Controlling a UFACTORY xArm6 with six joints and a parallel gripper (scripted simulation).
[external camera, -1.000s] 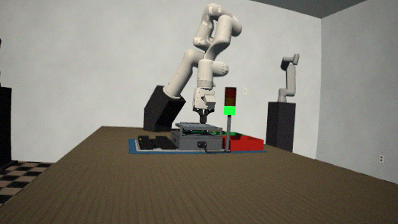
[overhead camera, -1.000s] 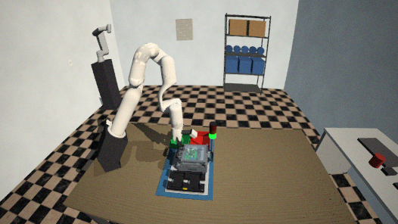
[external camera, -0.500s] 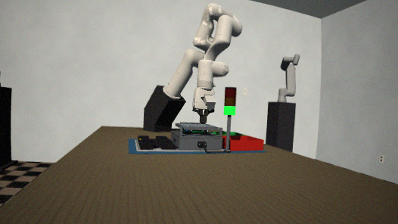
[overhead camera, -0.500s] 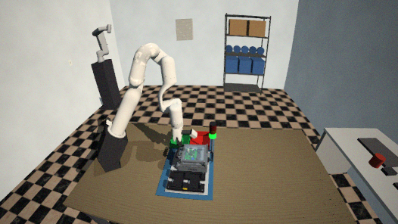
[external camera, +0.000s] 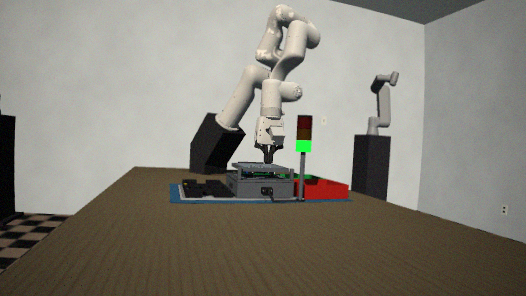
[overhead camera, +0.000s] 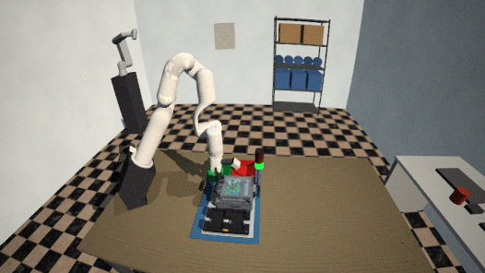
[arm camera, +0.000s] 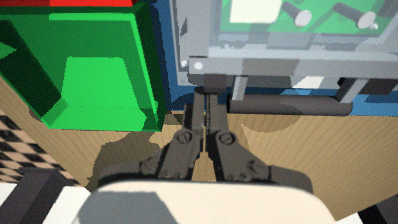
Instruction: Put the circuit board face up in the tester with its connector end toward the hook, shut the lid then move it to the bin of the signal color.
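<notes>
My hand is 20 mm short of the black latch hook, 10 mm to the left of it and 20 mm above it. The rest, counted from my hand: tester plate: 90 mm ahead, 60 mm to the right, 40 mm below; green circuit board: 80 mm ahead, 60 mm to the right, 40 mm below; tester lid: 90 mm ahead, 60 mm to the right, 20 mm below.
</notes>
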